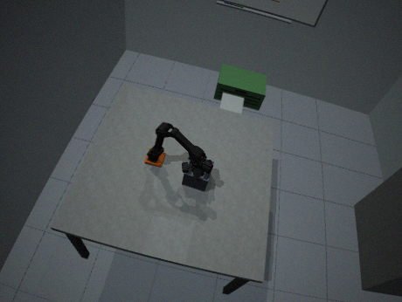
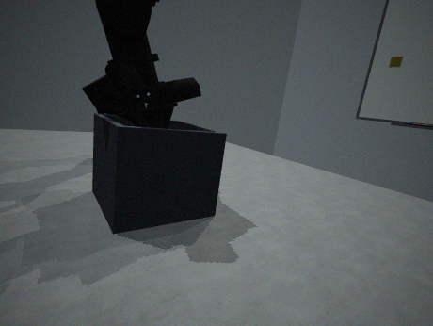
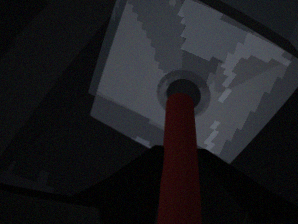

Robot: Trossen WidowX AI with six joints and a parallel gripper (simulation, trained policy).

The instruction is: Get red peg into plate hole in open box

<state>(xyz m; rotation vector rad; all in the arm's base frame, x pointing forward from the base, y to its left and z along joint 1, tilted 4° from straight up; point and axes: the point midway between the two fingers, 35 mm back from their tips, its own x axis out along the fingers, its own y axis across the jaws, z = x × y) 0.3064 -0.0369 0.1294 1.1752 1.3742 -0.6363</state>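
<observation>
Right now my gripper tip is 10 mm below the red peg. From my gripper tip the other things lie so: plate 50 mm below, 10 mm to the right, 10 mm ahead.
</observation>
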